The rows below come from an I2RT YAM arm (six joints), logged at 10 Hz.
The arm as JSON. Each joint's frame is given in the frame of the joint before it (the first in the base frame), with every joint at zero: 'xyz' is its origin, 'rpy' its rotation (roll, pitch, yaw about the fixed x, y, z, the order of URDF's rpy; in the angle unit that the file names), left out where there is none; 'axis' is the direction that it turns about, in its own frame. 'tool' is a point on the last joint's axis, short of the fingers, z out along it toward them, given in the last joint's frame.
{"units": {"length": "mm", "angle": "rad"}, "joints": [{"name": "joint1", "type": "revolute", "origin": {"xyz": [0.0, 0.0, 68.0]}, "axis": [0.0, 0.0, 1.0]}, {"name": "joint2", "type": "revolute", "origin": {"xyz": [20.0, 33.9, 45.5], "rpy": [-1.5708, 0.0, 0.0]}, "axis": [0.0, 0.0, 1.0]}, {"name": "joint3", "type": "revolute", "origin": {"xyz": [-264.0, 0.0, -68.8], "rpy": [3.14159, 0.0, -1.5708]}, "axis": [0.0, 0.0, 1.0]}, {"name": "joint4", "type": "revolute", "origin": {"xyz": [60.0, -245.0, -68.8], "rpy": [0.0, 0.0, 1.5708]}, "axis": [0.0, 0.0, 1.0]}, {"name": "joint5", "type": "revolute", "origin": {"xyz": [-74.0, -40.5, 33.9], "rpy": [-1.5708, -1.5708, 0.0]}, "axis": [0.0, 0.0, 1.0]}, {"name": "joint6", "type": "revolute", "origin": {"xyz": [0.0, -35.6, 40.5], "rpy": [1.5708, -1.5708, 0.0]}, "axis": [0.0, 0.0, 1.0]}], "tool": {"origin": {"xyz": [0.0, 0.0, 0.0]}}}
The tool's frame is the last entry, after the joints.
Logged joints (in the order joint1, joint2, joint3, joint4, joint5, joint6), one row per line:
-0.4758, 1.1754, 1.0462, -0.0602, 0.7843, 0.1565
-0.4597, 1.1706, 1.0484, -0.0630, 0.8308, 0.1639
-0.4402, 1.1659, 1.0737, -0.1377, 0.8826, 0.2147
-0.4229, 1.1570, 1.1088, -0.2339, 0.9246, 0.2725
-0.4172, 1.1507, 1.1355, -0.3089, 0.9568, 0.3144
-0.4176, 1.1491, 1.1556, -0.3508, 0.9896, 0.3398
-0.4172, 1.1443, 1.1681, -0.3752, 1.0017, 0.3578
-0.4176, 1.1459, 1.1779, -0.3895, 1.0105, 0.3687
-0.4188, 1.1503, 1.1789, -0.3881, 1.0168, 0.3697
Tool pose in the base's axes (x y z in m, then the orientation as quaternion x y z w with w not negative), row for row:
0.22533, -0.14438, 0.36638, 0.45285, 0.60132, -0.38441, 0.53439
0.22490, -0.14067, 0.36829, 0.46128, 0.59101, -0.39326, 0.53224
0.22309, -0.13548, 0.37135, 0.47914, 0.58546, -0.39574, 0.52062
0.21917, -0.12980, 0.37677, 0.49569, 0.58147, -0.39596, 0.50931
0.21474, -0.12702, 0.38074, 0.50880, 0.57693, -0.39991, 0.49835
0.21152, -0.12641, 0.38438, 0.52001, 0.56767, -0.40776, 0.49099
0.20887, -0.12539, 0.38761, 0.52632, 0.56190, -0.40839, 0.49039
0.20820, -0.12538, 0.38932, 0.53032, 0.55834, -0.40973, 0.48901
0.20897, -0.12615, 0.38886, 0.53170, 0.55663, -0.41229, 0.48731
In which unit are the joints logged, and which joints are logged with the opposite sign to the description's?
The joints are logged in radians. Opposite sign: none.
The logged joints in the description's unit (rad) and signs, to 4 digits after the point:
-0.4758, 1.1754, 1.0462, -0.0602, 0.7843, 0.1565
-0.4597, 1.1706, 1.0484, -0.0630, 0.8308, 0.1639
-0.4402, 1.1659, 1.0737, -0.1377, 0.8826, 0.2147
-0.4229, 1.1570, 1.1088, -0.2339, 0.9246, 0.2725
-0.4172, 1.1507, 1.1355, -0.3089, 0.9568, 0.3144
-0.4176, 1.1491, 1.1556, -0.3508, 0.9896, 0.3398
-0.4172, 1.1443, 1.1681, -0.3752, 1.0017, 0.3578
-0.4176, 1.1459, 1.1779, -0.3895, 1.0105, 0.3687
-0.4188, 1.1503, 1.1789, -0.3881, 1.0168, 0.3697

